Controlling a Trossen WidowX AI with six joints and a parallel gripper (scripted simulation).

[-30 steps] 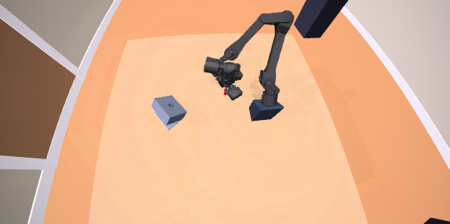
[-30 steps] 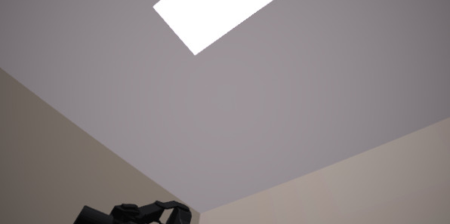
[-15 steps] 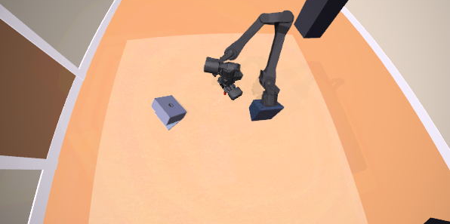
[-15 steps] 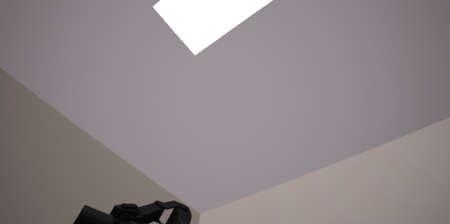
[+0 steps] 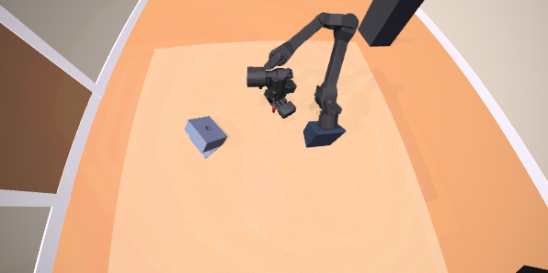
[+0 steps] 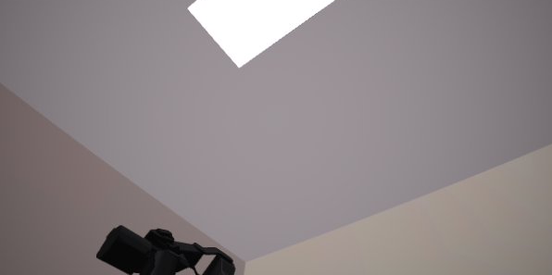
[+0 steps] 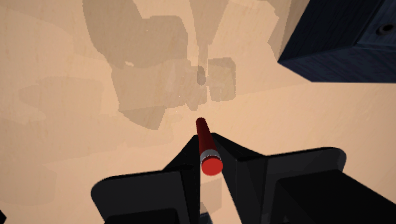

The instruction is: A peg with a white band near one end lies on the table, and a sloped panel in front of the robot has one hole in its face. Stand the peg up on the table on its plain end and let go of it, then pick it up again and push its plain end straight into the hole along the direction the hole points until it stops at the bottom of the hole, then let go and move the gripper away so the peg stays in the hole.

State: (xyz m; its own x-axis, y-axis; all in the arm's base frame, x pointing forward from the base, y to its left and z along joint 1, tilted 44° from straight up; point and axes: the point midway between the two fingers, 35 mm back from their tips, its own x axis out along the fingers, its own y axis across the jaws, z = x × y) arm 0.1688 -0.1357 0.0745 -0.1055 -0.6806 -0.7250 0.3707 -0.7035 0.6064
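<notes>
The grey-blue sloped panel is 29 cm ahead of my gripper tip, 5 cm to the left of it and 3 cm below it. From my gripper tip the other things lie so: red peg 2 cm above.
</notes>
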